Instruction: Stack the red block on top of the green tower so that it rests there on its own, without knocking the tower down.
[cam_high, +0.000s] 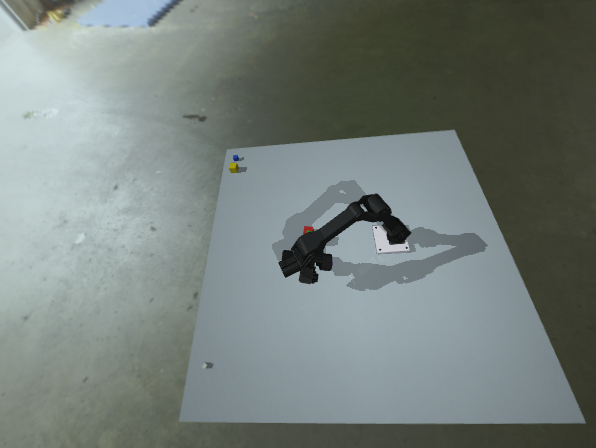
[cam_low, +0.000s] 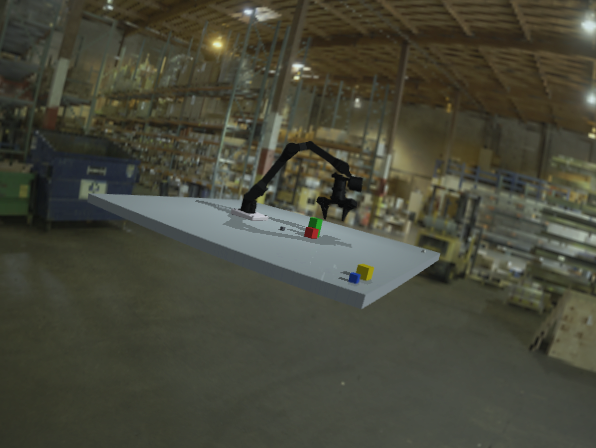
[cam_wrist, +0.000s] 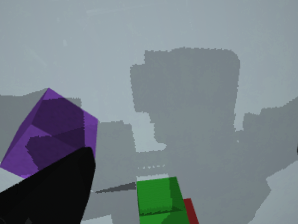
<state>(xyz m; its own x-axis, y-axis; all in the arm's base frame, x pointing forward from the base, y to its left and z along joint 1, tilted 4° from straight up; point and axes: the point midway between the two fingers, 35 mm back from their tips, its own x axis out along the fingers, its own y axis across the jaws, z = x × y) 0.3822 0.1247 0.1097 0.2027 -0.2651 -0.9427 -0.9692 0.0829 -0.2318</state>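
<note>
The red block is 17 cm to the right of my gripper tip, 6 cm below it and 2 cm behind it. Round my gripper tip: small grey cube 20 cm to the right, 14 cm behind, 7 cm below; yellow block 60 cm to the right, 38 cm ahead, 6 cm below; purple block 8 cm behind, 6 cm below, 2 cm to the right.
</note>
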